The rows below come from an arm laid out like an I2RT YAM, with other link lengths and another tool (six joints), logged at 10 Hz.
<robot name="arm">
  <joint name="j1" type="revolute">
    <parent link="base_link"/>
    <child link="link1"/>
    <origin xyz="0 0 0.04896" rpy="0 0 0"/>
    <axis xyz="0 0 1"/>
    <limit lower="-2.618" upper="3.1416"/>
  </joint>
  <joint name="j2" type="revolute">
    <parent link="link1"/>
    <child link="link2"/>
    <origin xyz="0.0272 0.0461 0.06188" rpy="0 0 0"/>
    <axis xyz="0 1 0"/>
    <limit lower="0" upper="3.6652"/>
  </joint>
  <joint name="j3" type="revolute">
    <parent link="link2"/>
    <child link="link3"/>
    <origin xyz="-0.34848 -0.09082 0" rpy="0 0 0"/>
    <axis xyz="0 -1 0"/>
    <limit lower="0" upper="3.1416"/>
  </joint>
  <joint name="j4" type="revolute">
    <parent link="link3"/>
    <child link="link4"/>
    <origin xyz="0.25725 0.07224 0.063" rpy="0 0 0"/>
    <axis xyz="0 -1 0"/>
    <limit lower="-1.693" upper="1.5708"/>
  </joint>
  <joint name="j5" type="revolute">
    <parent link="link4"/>
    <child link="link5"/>
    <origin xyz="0.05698 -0.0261 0.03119" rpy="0 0 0"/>
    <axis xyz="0 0 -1"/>
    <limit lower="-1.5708" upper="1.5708"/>
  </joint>
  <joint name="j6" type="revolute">
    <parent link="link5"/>
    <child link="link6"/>
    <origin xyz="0.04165 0 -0.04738" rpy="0 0 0"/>
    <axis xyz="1 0 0"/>
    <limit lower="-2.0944" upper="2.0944"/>
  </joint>
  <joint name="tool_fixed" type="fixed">
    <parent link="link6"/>
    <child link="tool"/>
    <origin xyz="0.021 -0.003 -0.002" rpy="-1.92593 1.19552 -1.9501"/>
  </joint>
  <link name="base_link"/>
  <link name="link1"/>
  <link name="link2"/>
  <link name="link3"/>
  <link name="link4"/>
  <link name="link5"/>
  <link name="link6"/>
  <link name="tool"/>
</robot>
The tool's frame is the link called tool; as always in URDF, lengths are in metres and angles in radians.
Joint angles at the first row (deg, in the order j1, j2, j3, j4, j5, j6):
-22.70, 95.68, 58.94, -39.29, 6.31, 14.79
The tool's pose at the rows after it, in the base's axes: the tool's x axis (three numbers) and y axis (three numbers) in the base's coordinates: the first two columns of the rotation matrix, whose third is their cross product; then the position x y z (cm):
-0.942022, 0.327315, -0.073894, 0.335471, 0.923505, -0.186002, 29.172, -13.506, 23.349
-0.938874, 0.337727, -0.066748, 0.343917, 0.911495, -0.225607, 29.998, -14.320, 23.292
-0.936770, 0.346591, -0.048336, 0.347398, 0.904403, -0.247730, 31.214, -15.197, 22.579
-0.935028, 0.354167, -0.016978, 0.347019, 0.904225, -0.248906, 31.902, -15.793, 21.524
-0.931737, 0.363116, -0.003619, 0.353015, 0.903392, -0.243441, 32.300, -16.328, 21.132
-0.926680, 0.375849, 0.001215, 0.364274, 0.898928, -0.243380, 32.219, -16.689, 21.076
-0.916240, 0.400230, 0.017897, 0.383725, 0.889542, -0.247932, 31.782, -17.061, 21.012
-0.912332, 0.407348, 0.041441, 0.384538, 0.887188, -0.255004, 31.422, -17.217, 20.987
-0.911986, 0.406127, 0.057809, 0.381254, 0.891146, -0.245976, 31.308, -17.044, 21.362
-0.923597, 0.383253, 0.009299, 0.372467, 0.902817, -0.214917, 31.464, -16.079, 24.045
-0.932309, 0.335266, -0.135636, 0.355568, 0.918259, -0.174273, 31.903, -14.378, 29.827
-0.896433, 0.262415, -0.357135, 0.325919, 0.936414, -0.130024, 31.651, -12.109, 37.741
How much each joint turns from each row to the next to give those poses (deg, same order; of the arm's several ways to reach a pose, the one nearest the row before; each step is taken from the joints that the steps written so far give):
-0.06, 1.33, 1.26, -1.09, 3.56, 0.26
-0.31, 1.88, 1.99, -0.37, 2.38, -0.05
-0.31, 3.11, 2.17, -0.05, 1.38, 0.01
-0.41, 2.64, 1.02, -0.17, 0.15, -0.01
-0.57, 1.42, 1.05, -0.42, -0.28, 0.03
-0.57, 0.28, 0.27, -0.30, 0.04, 0.22
-0.76, 0.09, -0.07, -0.96, 0.42, 0.72
-0.40, 0.09, 0.00, -1.25, 0.48, 0.00
0.09, -0.24, 0.57, -1.79, -0.48, 0.11
1.18, -3.10, 2.25, -2.65, -1.97, 0.00
2.36, -5.62, 5.88, -3.28, -2.69, 0.02
2.84, -6.38, 8.87, -2.25, -2.97, 0.00

